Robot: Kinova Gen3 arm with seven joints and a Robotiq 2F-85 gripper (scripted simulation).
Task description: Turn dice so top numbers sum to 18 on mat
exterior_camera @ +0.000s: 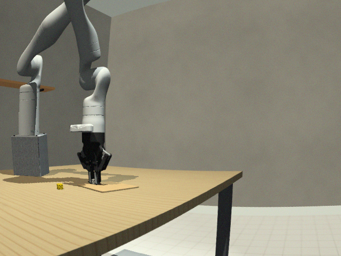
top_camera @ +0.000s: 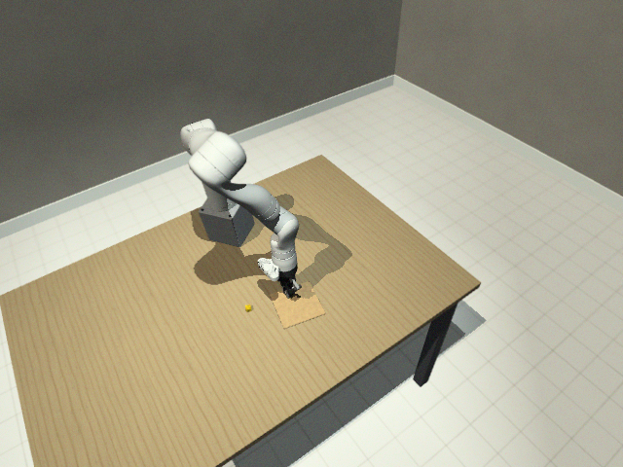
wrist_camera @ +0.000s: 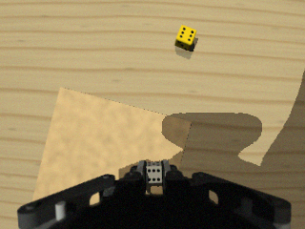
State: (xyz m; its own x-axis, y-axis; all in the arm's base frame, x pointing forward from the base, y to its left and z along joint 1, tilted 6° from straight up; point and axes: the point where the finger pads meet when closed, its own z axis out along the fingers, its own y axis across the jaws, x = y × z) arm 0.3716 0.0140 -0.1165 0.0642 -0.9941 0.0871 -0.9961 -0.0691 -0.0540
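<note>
The white die lies 10 mm below my hand. The rest, counted from my hand: yellow die: 130 mm to the right, 30 mm behind, 20 mm below; then tan mat: 50 mm ahead, 20 mm below; then green die: 50 mm behind, 40 mm to the left, 20 mm below.
</note>
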